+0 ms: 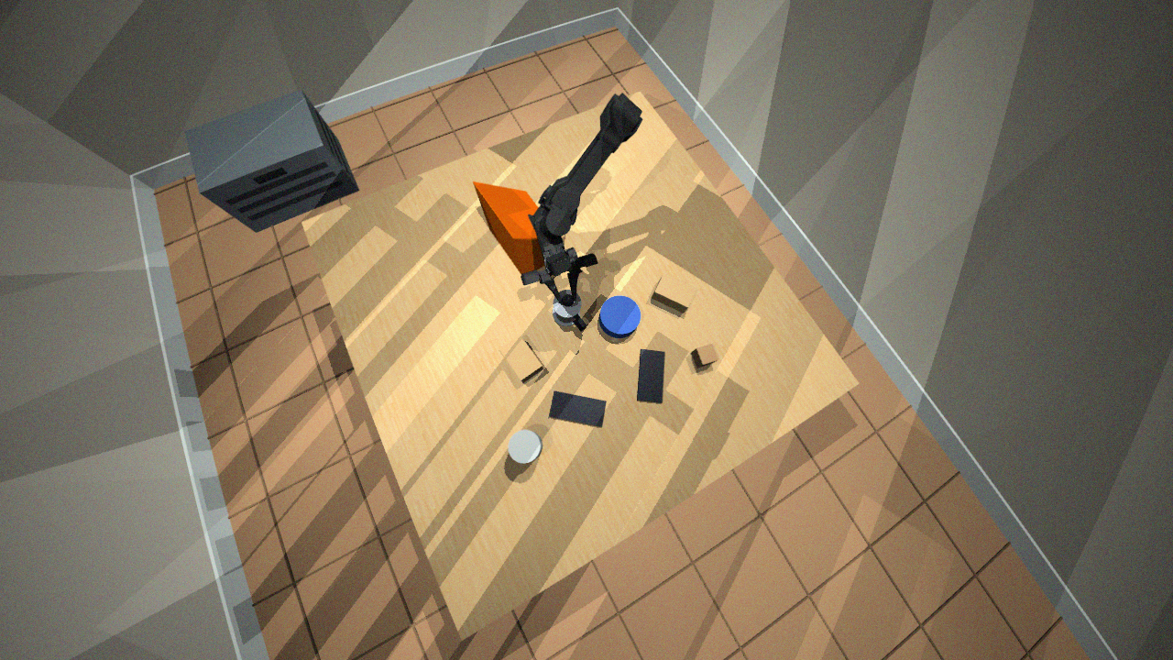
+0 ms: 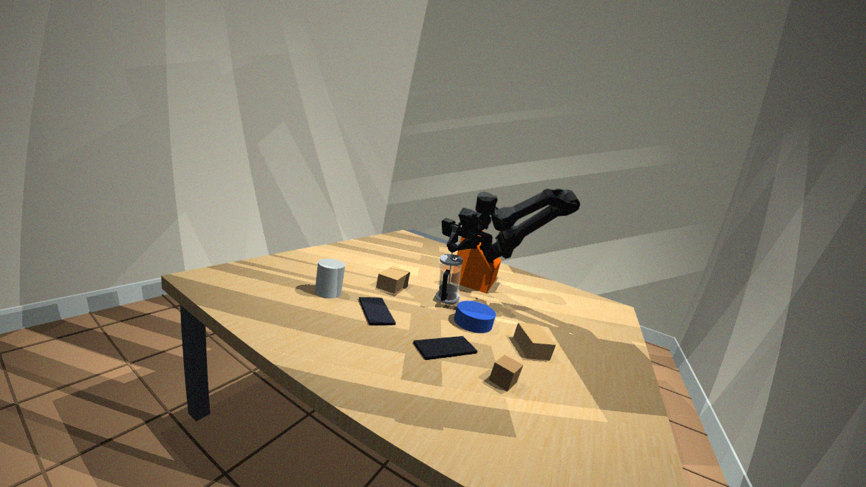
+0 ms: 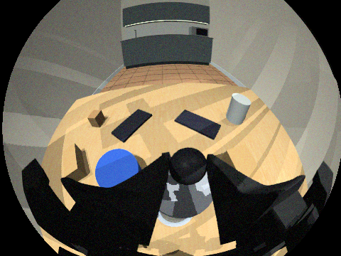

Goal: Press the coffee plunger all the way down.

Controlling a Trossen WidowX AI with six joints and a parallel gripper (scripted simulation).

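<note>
My gripper tip is now 10 mm past the coffee press, 10 mm to the right of it and 100 mm above it. From my gripper tip the other things lie so: blue round dish: 40 mm ahead, 150 mm to the left, 170 mm below.
</note>
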